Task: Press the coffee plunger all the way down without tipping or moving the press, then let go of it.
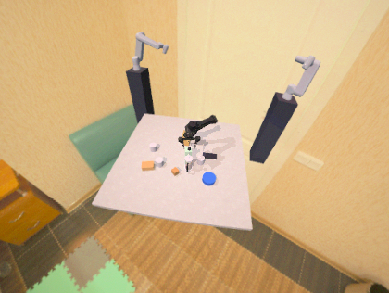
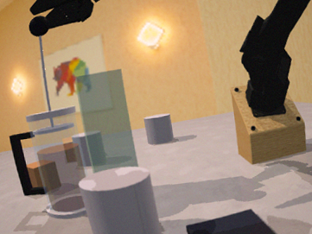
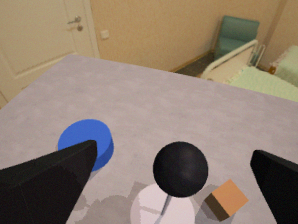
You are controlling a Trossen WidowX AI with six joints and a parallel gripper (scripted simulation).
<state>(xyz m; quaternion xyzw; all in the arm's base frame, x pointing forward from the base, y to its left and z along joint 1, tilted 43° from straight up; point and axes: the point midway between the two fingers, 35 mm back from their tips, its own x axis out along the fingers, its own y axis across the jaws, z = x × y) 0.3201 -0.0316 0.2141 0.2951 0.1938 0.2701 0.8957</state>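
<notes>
The coffee press lies 140 mm below my gripper tip and 10 mm ahead of it. From my gripper tip the other things lie so: flat plate (270 mm below, 210 mm behind, 170 mm to the left); then blue disc (250 mm below, 210 mm to the left, 80 mm ahead).
</notes>
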